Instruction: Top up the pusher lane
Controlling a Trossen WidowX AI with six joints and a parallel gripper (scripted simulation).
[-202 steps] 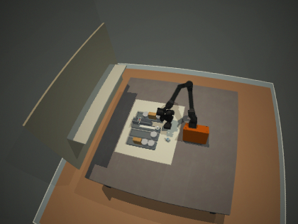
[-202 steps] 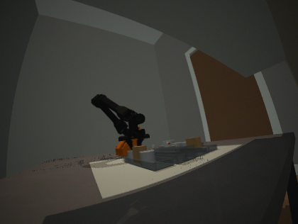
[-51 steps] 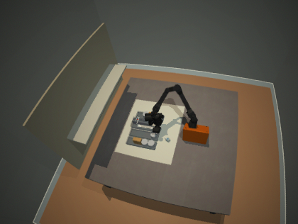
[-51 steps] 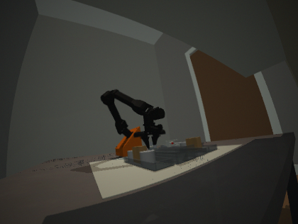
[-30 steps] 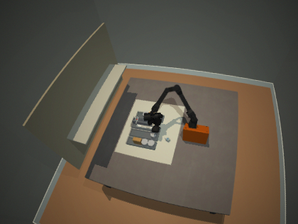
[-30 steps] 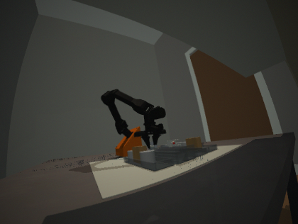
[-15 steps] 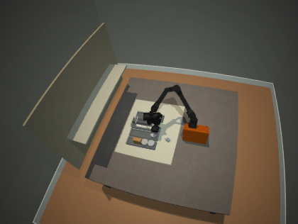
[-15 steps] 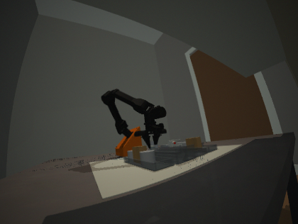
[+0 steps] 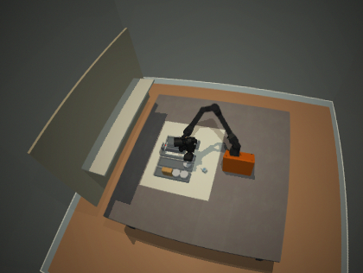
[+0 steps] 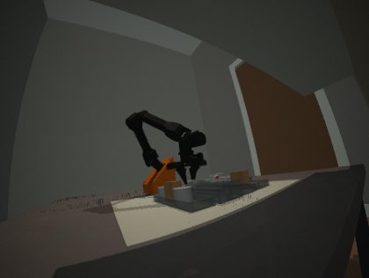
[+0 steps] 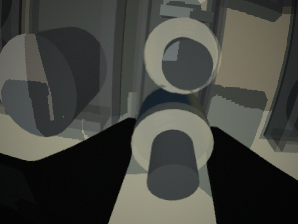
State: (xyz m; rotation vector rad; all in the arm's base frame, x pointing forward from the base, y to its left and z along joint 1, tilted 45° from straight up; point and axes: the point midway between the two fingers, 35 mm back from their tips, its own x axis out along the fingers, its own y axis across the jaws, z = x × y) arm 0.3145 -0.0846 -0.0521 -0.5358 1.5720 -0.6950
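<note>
The grey lane rack lies 140 mm ahead of my gripper tip, 40 mm to the right of it and 30 mm below it. Round my gripper tip: tall beige panel: 620 mm ahead, 350 mm above, 60 mm to the right.
</note>
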